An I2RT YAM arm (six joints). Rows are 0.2 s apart.
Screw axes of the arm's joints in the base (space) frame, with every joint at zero. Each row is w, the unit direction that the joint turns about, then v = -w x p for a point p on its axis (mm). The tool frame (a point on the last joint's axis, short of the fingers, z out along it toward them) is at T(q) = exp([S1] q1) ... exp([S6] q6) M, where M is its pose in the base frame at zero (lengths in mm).
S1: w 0 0 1 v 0 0 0
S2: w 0 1 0 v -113.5 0 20
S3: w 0 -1 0 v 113.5 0 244
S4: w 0 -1 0 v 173.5 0 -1
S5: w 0 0 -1 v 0 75 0
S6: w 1 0 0 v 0 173.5 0
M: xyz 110.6 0 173.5 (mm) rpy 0 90 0 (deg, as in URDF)
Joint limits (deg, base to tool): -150..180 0..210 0..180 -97..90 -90..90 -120..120
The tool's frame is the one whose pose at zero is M.
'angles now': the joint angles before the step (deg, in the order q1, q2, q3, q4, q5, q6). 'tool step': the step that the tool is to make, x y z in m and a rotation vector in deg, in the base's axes. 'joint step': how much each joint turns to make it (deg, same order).
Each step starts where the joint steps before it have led.
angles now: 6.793 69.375 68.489 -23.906 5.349 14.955
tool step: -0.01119 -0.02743 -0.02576 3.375 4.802 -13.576
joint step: -4.927 -2.318 -5.232 -2.694 5.952 7.381
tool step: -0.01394 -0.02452 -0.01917 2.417 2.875 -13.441
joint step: -4.764 -2.099 -4.030 -2.681 6.020 6.910
